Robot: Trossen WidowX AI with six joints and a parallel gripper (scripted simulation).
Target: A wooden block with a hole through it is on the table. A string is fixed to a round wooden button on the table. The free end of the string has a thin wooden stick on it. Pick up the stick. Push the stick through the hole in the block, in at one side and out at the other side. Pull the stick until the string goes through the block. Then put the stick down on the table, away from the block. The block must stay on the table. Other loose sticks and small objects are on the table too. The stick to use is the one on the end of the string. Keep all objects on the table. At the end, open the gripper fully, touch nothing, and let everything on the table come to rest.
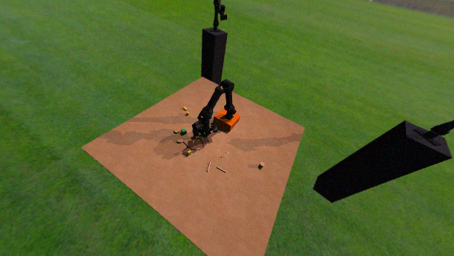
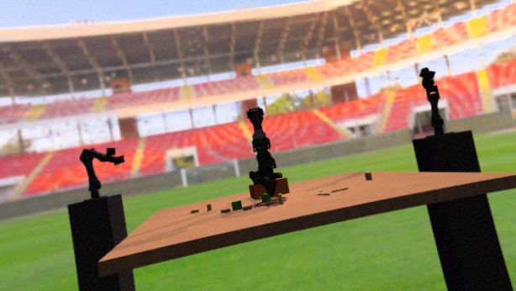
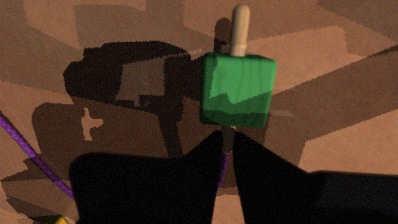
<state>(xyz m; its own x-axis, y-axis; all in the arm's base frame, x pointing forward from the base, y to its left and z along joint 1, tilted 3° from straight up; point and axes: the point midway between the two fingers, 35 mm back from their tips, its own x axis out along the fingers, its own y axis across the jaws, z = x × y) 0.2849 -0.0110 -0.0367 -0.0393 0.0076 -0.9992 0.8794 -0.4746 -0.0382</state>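
My gripper tip is now 10 mm to the left of the thin wooden stick and 10 mm past it. Also, from my gripper tip: green cube (160 mm to the right, 80 mm ahead); then yellow piece (190 mm ahead, 30 mm to the left, 10 mm above); then round wooden button (160 mm ahead, 110 mm to the right, 10 mm below).
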